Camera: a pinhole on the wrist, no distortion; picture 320 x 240 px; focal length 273.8 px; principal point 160.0 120.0 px. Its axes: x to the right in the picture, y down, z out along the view. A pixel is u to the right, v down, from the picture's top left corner.
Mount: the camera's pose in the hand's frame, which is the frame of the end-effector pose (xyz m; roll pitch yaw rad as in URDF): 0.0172 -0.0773 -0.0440 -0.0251 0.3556 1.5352
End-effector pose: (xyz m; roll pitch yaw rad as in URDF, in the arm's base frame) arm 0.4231 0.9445 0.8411 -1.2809 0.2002 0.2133
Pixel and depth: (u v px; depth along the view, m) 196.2 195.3 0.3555
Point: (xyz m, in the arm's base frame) 0.2803 1.2061 0.8458
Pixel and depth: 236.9 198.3 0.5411
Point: 0.1662 1.3629 0.7405
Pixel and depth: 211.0 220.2 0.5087
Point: 0.1521 1.3302 0.8040
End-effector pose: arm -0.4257 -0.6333 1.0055 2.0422 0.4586 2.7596
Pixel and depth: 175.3 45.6 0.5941
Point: -0.3378 -0.1071 0.8488
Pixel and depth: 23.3 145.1 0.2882
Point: -0.2463 -0.4951 0.8125
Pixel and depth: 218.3 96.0 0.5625
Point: -0.2940 -0.1488 0.9808
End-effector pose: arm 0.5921 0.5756 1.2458 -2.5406 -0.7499 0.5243
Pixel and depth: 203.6 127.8 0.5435
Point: 0.8238 0.8090 0.9016
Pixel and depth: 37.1 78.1 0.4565
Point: 0.6486 1.0133 1.0671
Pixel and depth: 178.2 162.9 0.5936
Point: 0.7675 0.8401 0.8204
